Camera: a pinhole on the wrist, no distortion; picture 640 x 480 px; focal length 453.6 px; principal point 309.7 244.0 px. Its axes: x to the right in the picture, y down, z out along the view. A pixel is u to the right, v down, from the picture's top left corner.
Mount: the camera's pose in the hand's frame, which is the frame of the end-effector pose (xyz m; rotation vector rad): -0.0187 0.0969 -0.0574 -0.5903 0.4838 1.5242
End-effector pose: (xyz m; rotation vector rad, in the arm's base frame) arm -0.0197 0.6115 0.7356 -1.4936 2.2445 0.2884
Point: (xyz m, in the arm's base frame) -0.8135 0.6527 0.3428
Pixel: outside the picture
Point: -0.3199 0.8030 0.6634
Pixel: 516.7 225.9
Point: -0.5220 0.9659 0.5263
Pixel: 506.9 223.7
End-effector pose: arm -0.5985 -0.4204 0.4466 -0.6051 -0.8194 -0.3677
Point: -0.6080 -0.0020 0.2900
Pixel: 383.5 382.4
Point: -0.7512 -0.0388 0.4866
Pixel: 101.5 302.0
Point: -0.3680 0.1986 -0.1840
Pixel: outside the picture
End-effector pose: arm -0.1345 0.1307 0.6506 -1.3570 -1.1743 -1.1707
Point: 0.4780 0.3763 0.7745
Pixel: 444.2 41.2
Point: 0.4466 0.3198 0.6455
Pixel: 468.9 148.2
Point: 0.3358 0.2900 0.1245
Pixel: outside the picture
